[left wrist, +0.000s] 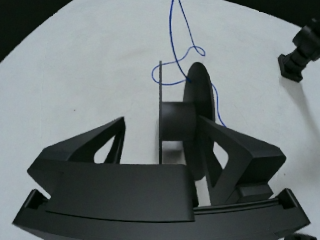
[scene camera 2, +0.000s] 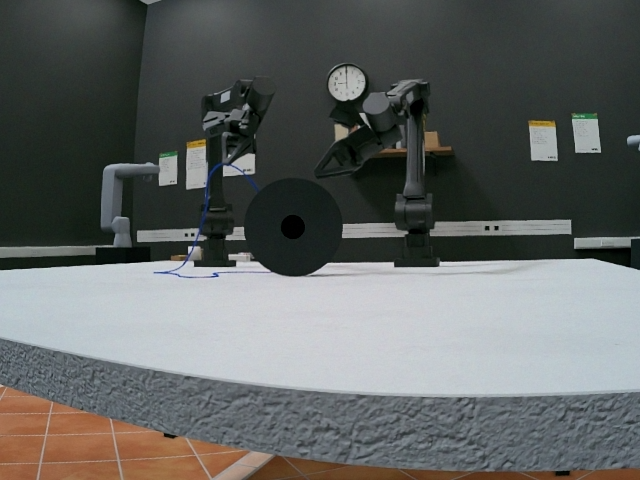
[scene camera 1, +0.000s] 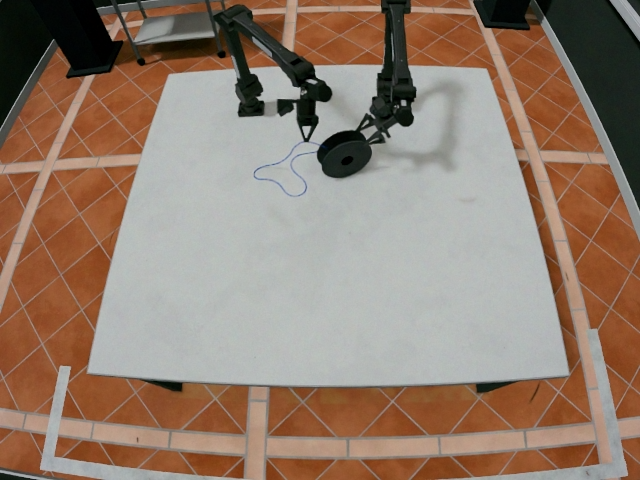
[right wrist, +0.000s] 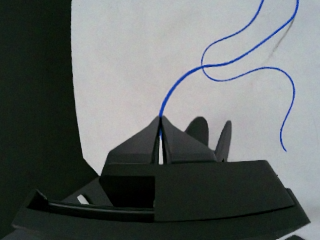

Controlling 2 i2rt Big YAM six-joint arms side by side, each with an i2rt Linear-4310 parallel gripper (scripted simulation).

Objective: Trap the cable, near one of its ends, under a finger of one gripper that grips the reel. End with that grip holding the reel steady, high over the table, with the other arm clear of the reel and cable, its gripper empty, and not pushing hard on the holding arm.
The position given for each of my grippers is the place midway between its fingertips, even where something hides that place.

Note:
I see my left gripper (scene camera 2: 315, 175), my right gripper (scene camera 2: 225, 164) and a black reel (scene camera 2: 293, 227).
The black reel is seen too in the left wrist view (left wrist: 177, 119), in scene camera 1 (scene camera 1: 348, 158) and in the right wrist view (right wrist: 198, 128). My left gripper is seen too in the left wrist view (left wrist: 161, 121). My right gripper also shows in the right wrist view (right wrist: 160, 121).

